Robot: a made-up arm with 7 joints.
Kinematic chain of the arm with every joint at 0, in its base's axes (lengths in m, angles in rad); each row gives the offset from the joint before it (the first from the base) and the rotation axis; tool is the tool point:
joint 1: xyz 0 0 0.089 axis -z
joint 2: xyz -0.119 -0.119 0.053 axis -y
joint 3: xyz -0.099 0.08 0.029 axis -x
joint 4: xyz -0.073 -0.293 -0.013 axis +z
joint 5: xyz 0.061 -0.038 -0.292 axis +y
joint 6: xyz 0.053 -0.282 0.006 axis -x
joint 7: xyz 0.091 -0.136 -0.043 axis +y
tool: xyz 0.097 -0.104 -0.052
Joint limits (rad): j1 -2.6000..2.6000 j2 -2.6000..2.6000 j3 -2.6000..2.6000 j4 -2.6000..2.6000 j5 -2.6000..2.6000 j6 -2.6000..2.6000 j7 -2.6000..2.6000
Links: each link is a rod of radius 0.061 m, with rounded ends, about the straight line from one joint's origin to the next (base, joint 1, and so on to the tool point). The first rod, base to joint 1, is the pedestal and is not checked.
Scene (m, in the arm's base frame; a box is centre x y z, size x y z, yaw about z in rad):
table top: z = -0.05
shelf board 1: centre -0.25 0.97 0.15 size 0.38 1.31 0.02 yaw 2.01
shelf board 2: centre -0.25 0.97 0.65 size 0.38 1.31 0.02 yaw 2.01
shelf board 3: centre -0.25 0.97 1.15 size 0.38 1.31 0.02 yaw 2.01
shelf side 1: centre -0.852 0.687 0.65 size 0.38 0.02 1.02 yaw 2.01
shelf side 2: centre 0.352 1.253 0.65 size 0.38 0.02 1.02 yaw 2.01
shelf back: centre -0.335 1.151 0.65 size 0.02 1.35 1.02 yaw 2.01
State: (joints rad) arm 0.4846 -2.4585 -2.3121 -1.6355 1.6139 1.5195 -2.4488
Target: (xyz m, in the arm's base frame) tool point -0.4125 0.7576 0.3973
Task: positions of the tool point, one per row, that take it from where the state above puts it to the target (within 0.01 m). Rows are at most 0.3 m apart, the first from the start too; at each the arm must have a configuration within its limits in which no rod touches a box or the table.
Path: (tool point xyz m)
1: 0.2215 0.6059 0.5562
2: -0.0039 0.6208 0.5287
3: -0.1785 0.5721 0.4668
4: -0.2883 0.4932 0.3973
5: -0.3416 0.5480 0.3952
6: -0.3808 0.6157 0.3921
7: -0.4038 0.6883 0.3918
8: -0.4125 0.7576 0.3973

